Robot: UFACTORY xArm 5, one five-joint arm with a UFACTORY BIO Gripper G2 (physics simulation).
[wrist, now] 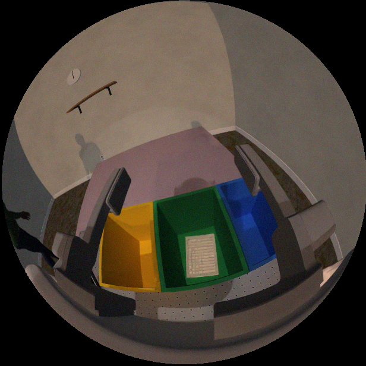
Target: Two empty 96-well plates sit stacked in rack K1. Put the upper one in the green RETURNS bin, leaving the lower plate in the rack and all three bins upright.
Labels:
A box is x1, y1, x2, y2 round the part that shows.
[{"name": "yellow recycle bin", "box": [99, 201, 161, 291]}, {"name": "white 96-well plate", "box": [185, 234, 217, 276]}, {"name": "blue bin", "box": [216, 177, 276, 271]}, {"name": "green returns bin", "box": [153, 185, 248, 291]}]

